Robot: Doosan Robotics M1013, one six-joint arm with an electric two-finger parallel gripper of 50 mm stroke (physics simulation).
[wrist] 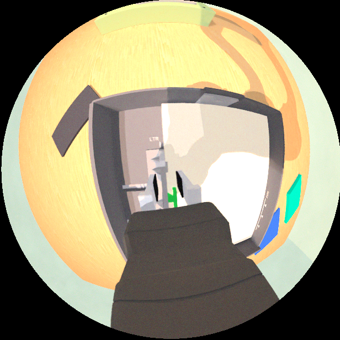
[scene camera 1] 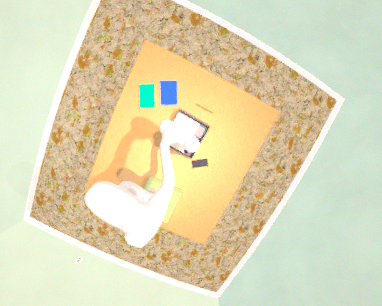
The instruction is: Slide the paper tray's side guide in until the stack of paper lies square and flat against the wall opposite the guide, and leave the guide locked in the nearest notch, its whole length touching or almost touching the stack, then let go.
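Observation:
The paper tray (scene camera 1: 207, 131) (wrist: 104, 165) has dark walls and a pale floor marked LTR. A white paper stack (scene camera 1: 185, 121) (wrist: 220, 135) lies flat in it, reaching to or almost to the wall at the right of the wrist view. The thin grey side guide (wrist: 164, 175) stands along the stack's left edge; whether its whole length touches is hidden. A green piece (wrist: 172, 197) shows on its right side. My gripper (wrist: 166, 180) has its fingers apart on either side of the guide, with small gaps visible. The gripper body hides the guide's near end.
A dark flat block (scene camera 1: 200, 163) (wrist: 75, 120) lies beside the tray. Blue (scene camera 1: 169, 93) (wrist: 269, 235) and green (scene camera 1: 147, 95) (wrist: 293, 199) flat pieces lie beyond its other side. A yellow-green object (scene camera 1: 173, 202) (wrist: 150, 17) lies near the arm's base. A thin brown stick (scene camera 1: 204, 108) is behind the tray.

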